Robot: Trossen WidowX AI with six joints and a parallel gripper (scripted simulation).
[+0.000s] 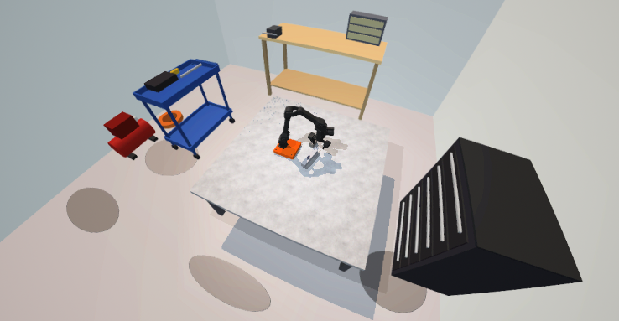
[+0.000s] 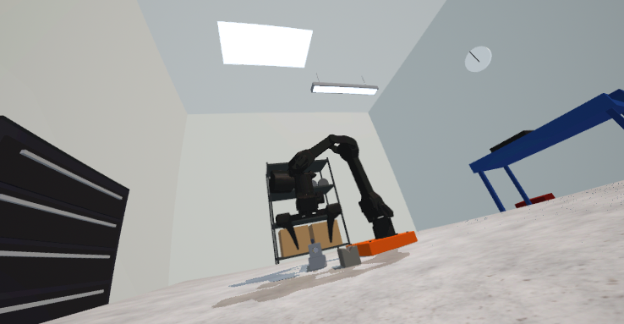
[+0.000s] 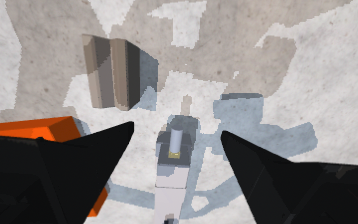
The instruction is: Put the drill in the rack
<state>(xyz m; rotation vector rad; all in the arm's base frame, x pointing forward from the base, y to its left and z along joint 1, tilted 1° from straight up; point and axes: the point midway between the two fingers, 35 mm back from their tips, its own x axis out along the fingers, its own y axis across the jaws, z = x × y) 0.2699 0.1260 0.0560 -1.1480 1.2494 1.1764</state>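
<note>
Now: gripper tip 70 mm to the left of the drill and 10 mm above it. Round my gripper tip: dark key 150 mm to the right, 10 mm below, 10 mm behind; then rack 70 mm behind, 50 mm to the left, 40 mm below.
</note>
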